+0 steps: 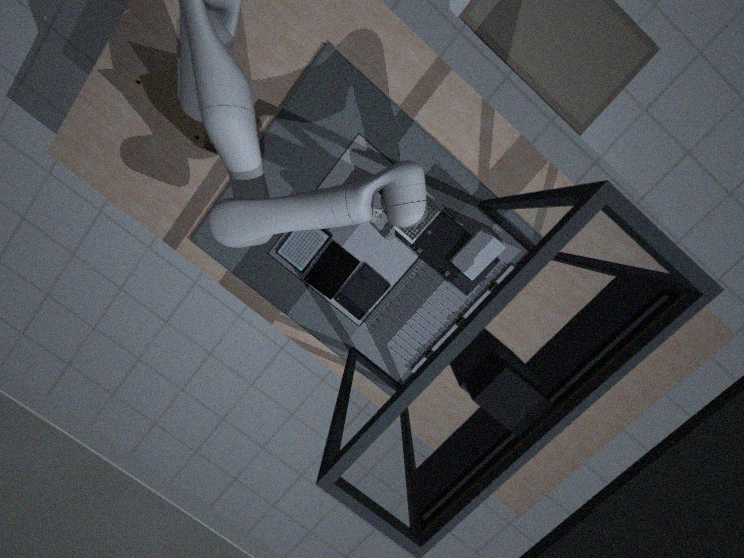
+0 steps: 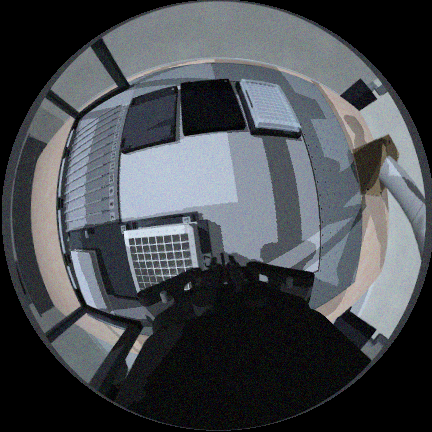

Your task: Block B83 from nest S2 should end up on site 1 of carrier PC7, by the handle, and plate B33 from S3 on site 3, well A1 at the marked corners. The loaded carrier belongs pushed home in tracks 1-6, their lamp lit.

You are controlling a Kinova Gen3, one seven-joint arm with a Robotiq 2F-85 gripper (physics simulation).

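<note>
Carrier PC7 (image 1: 443, 238) (image 2: 112, 267) is a dark tray lying in line with the numbered tracks (image 1: 414, 300) (image 2: 92, 172), its far part among them. A pale gridded block (image 1: 414, 231) (image 2: 162, 252) sits at its handle end. A smooth pale plate (image 1: 477, 255) (image 2: 90, 277) sits at its far end; its well A1 corner cannot be made out. The handle is mostly hidden by the gripper. My gripper (image 1: 386, 231) (image 2: 221, 259) is shut and empty, low beside the handle end. I cannot tell whether the carrier is fully home or any lamp is lit.
Opposite the carrier stand a dark nest (image 1: 363, 291) (image 2: 151, 119), a black nest (image 1: 331, 270) (image 2: 212, 107) and a nest holding a pale welled plate (image 1: 303, 249) (image 2: 272, 105). A dark frame (image 1: 540, 253) rises over the tracks' far end. A brown box (image 2: 367, 165) stands by the arm's base.
</note>
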